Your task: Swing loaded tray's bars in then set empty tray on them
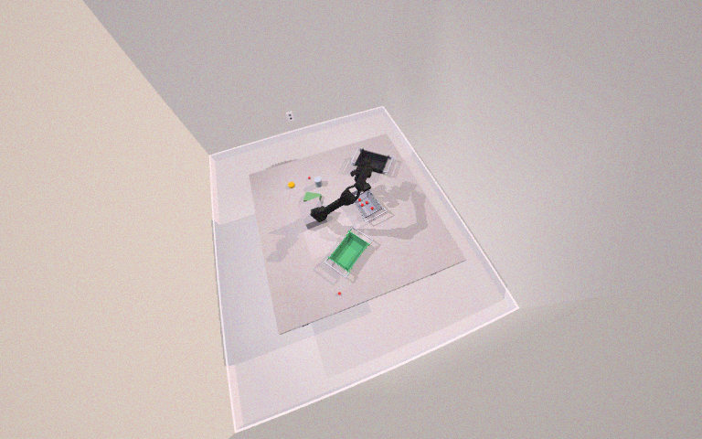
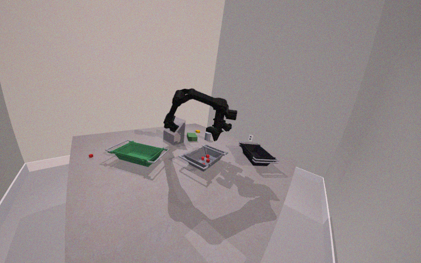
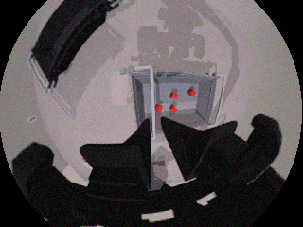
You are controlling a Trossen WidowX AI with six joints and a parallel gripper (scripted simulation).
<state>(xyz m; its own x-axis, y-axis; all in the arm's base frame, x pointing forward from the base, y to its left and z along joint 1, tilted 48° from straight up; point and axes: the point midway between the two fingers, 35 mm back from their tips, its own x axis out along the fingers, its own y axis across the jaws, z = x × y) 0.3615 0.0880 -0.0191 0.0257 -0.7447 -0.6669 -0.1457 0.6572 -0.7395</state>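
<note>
Now: gripper tip 250 mm past the green tray, 400 mm to the left of it and 80 mm above it. The rest, counted from my gripper tip: green block (350 mm behind, 120 mm to the left, 110 mm below); yellow disc (480 mm behind, 320 mm to the left, 120 mm below); grey cylinder (260 mm behind, 240 mm to the left, 90 mm below).
</note>
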